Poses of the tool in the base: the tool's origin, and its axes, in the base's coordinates. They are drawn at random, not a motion.
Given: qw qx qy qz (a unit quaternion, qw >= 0); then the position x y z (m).
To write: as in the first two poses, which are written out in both.
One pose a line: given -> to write
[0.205 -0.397 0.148 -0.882 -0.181 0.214 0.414] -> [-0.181 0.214 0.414 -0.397 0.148 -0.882 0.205]
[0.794 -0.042 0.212 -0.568 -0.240 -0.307 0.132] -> [-0.240 -0.307 0.132 -0.042 0.212 -0.568 0.794]
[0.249 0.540 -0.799 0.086 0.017 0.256 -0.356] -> [0.017 0.256 -0.356 0.540 -0.799 0.086 0.249]
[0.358 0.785 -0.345 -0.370 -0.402 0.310 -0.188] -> [-0.402 0.310 -0.188 0.785 -0.345 -0.370 0.358]
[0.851 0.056 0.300 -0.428 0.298 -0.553 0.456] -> [0.298 -0.553 0.456 0.056 0.300 -0.428 0.851]
